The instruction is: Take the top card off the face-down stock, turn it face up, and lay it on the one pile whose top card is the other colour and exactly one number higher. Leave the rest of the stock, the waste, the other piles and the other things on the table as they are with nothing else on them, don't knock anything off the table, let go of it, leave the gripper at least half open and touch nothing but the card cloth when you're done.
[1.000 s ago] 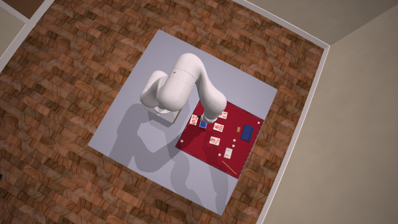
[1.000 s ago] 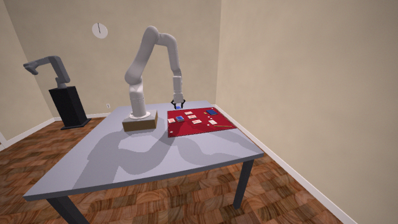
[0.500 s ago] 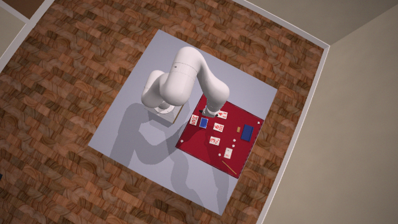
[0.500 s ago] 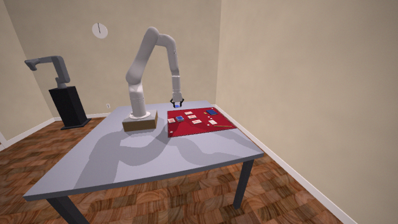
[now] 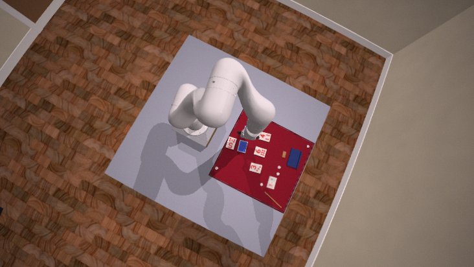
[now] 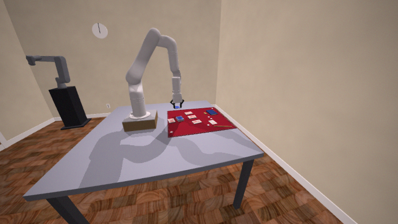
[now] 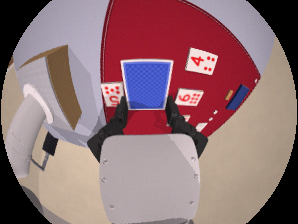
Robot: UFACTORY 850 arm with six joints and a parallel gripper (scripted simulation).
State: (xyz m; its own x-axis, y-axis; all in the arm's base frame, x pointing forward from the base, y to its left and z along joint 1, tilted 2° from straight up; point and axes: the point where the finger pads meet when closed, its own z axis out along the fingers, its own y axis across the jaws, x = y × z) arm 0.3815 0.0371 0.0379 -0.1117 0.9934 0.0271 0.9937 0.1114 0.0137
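Now: hand 120 mm above the card, 90 mm past it and 80 mm to the left of it. From my hand the other things lie so: pencil 370 mm to the right, 360 mm ahead, 120 mm below; then red card cloth 190 mm ahead, 140 mm below, 100 mm to the right.
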